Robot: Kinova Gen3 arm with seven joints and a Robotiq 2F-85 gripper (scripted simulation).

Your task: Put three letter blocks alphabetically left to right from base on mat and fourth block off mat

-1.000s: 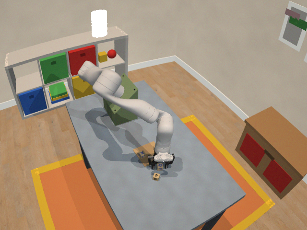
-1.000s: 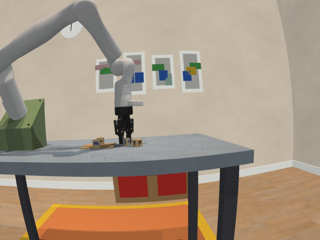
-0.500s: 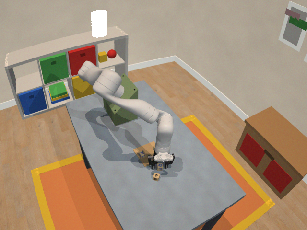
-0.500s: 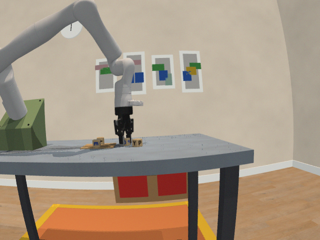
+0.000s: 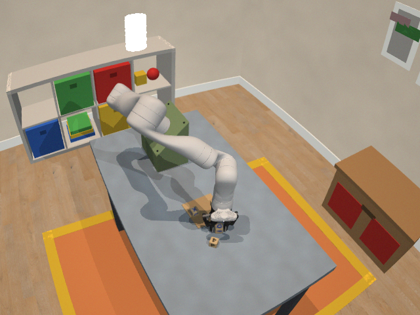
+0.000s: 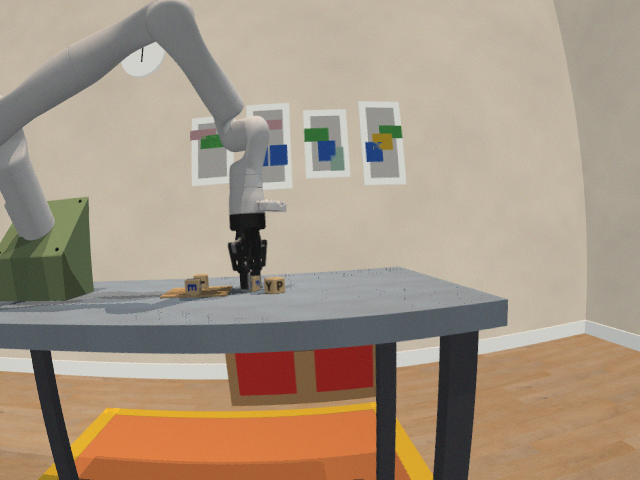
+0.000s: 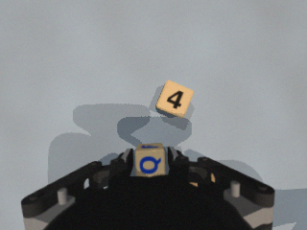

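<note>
My hand is 12 cm past the tan mat and 2 cm above it.
</note>
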